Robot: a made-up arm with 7 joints. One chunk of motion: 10 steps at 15 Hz.
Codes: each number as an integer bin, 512 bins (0 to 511) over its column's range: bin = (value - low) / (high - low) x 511, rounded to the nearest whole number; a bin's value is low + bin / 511 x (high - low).
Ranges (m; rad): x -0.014..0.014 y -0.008..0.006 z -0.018..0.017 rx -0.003..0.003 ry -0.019..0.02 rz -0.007..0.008
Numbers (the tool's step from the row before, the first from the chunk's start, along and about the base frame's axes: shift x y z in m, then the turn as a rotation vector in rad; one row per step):
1: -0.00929 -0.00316 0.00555 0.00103 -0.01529 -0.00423
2: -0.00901 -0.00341 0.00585 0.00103 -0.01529 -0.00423
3: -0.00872 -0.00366 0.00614 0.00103 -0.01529 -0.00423
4: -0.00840 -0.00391 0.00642 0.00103 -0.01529 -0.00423
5: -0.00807 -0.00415 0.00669 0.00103 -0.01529 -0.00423
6: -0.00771 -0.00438 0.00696 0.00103 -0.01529 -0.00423
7: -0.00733 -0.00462 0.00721 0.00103 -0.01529 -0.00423
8: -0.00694 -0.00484 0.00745 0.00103 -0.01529 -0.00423
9: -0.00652 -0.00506 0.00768 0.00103 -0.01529 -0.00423
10: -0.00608 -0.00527 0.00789 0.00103 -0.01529 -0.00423
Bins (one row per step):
1: 86 177 344 343 49 94
2: 91 168 348 343 49 94
3: 96 158 352 343 49 94
4: 102 149 357 343 49 94
5: 108 141 360 343 49 94
6: 115 132 364 343 49 94
7: 122 123 368 343 49 94
8: 129 115 372 343 49 94
9: 137 107 375 343 49 94
10: 145 100 378 343 49 94

